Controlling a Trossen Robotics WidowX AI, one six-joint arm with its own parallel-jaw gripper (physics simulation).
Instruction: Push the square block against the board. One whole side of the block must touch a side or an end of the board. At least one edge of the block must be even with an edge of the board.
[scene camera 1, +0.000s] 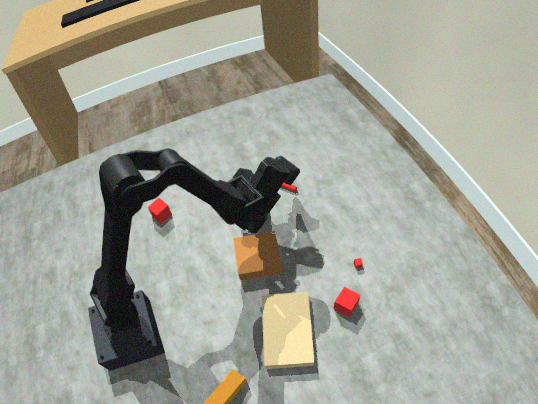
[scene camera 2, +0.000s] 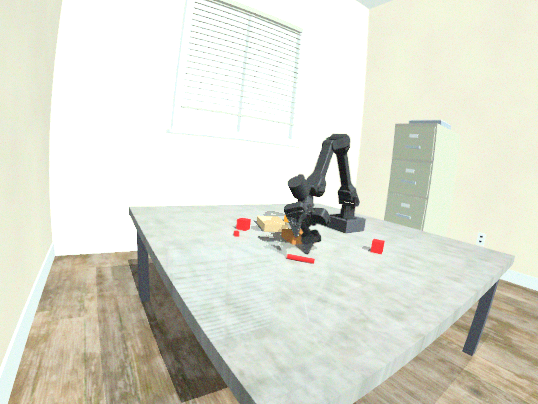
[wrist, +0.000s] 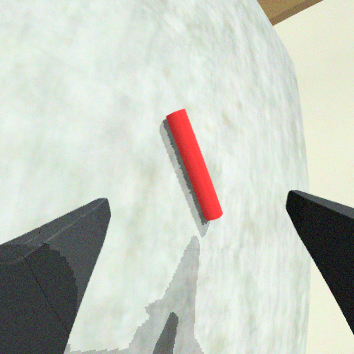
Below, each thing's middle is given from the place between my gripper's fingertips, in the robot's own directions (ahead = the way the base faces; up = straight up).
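The square block (scene camera 1: 257, 255) is my reference here: my hand is 15 cm to the left of it, 10 cm past it and 2 cm above it. Going by their middles, the block is the nearest to my hand of the things named here. As for the pale tan board (scene camera 1: 287, 335), I find it 35 cm to the right of my hand, 10 cm behind it and 2 cm below it.
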